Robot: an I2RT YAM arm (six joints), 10 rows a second.
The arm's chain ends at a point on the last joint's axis. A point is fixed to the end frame.
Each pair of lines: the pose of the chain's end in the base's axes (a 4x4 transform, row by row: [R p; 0 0 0 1], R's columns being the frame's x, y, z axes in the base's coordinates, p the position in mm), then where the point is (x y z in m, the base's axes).
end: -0.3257 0.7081 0.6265 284.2; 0.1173 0.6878 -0.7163 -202.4; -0.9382 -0.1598 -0.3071 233.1; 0 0 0 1
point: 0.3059 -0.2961 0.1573
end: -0.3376 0.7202 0.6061 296.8; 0.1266 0.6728 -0.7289 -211.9; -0.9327 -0.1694 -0.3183 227.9; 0 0 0 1
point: 0.3153 -0.3059 0.1516
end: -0.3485 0.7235 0.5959 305.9; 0.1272 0.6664 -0.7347 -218.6; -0.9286 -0.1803 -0.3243 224.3; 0 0 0 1
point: 0.3226 -0.3129 0.1480
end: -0.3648 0.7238 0.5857 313.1; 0.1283 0.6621 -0.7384 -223.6; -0.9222 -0.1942 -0.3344 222.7; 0 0 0 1
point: 0.3279 -0.3181 0.1462
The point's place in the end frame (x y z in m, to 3 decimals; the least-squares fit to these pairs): 0.053 -0.037 0.104
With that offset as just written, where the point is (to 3 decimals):
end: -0.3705 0.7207 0.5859 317.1; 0.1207 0.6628 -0.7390 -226.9; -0.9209 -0.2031 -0.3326 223.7; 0 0 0 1
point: 0.332 -0.322 0.148
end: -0.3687 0.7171 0.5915 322.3; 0.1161 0.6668 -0.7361 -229.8; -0.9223 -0.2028 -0.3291 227.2; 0 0 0 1
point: 0.338 -0.325 0.152
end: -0.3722 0.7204 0.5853 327.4; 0.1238 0.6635 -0.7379 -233.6; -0.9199 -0.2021 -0.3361 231.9; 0 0 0 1
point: 0.342 -0.328 0.156
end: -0.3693 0.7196 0.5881 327.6; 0.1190 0.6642 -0.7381 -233.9; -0.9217 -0.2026 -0.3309 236.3; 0 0 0 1
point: 0.343 -0.329 0.161
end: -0.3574 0.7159 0.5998 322.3; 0.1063 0.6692 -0.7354 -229.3; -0.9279 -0.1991 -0.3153 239.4; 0 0 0 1
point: 0.339 -0.325 0.165
